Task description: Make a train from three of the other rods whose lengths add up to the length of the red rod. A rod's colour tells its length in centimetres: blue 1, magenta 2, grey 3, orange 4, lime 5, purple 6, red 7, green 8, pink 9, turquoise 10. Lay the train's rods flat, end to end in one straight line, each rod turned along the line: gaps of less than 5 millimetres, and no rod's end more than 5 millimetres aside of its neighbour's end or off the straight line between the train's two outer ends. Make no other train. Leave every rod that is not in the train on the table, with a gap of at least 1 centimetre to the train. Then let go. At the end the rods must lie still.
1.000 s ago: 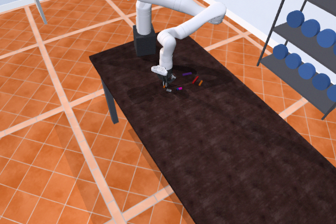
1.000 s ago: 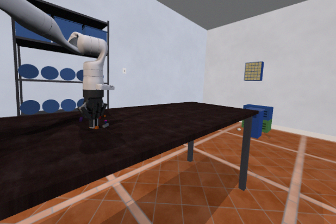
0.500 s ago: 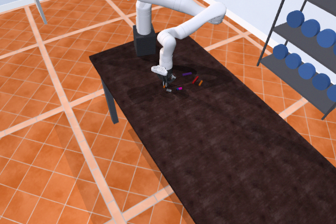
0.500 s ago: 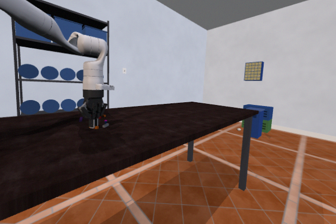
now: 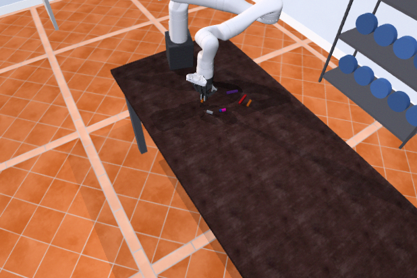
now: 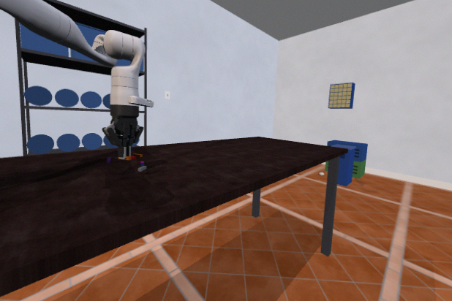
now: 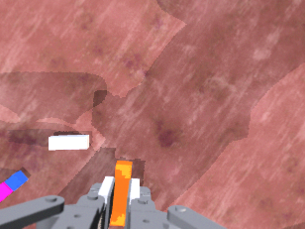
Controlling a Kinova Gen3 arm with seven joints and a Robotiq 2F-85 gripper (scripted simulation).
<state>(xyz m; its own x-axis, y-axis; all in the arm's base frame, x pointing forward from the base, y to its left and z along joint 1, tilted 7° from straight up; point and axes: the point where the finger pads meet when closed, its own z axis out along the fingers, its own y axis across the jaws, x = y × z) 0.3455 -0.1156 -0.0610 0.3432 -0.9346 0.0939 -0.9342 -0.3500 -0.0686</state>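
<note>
Now: the magenta rod 80 mm ahead of my hand, 60 mm to the left of it and 60 mm below it. Round my hand: purple rod 20 mm ahead, 180 mm to the left, 60 mm below; grey rod 50 mm ahead, 10 mm to the right, 60 mm below; blue rod 80 mm ahead, 40 mm to the left, 60 mm below.
</note>
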